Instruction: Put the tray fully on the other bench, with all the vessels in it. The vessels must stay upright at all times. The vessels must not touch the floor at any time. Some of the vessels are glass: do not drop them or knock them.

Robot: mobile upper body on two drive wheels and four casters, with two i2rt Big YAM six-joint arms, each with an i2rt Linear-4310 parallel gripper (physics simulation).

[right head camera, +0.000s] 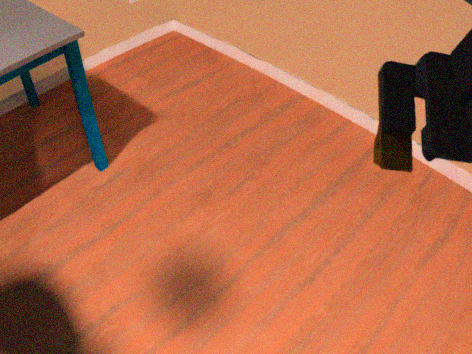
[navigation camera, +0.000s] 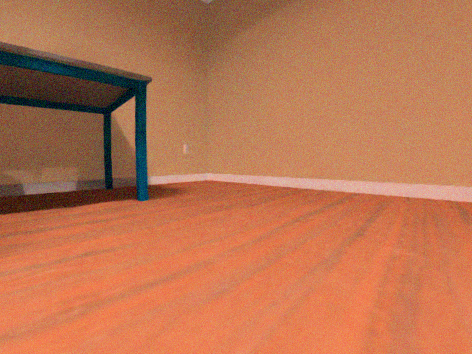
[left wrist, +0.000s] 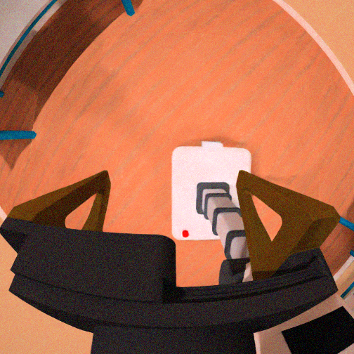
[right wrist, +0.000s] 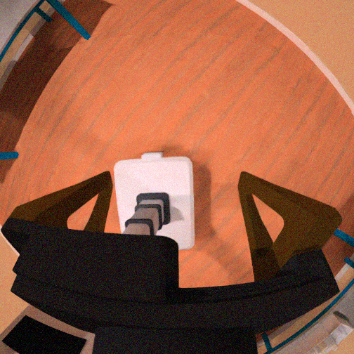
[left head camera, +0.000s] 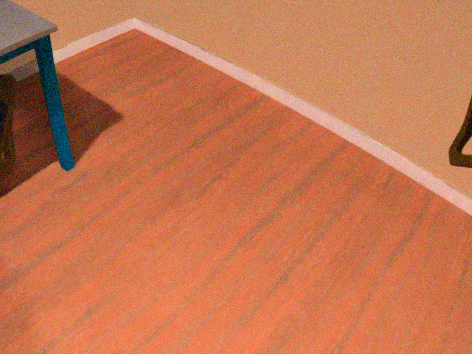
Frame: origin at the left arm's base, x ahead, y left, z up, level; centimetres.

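Seen in the pictures: right gripper, between the fingertips: (right head camera: 431,162).
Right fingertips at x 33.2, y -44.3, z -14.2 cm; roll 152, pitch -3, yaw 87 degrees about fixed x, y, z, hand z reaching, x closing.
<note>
A point is followed by its place in that frame.
A grey-topped bench with blue legs (left head camera: 20,25) @[x 156.2, y 49.5, z -64.8 cm] (right head camera: 30,35) @[x 154.4, y 57.6, z -64.8 cm] (navigation camera: 142,140) @[x 153.8, y 39.5, z -104.0 cm] stands at the left in both head views and the navigation view. Its legs also show at upper left in both wrist views. Another blue-legged bench (right wrist: 266,342) shows in part at the lower right of the right wrist view, with small pale shapes on it, too unclear to name. The tray and vessels cannot be made out. My left gripper (left wrist: 173,177) is open and empty above the floor and robot base. My right gripper (right wrist: 175,178) is open and empty, likewise high above the floor.
The robot's white base (left wrist: 187,165) (right wrist: 175,175) lies below the grippers. Wooden floor (left head camera: 225,225) @[x 122.2, y -35.7, z -140.9 cm] (navigation camera: 250,275) @[x 72.6, y -23.0, z -141.0 cm] stretches ahead to a white skirting board (left head camera: 300,105) @[x 206.2, y -83.0, z -135.7 cm] (right head camera: 275,70) @[x 237.3, y -48.8, z -134.1 cm] (navigation camera: 350,186) @[x 187.5, y -103.7, z -136.5 cm] and tan walls, which meet in a corner beyond the bench's right end.
</note>
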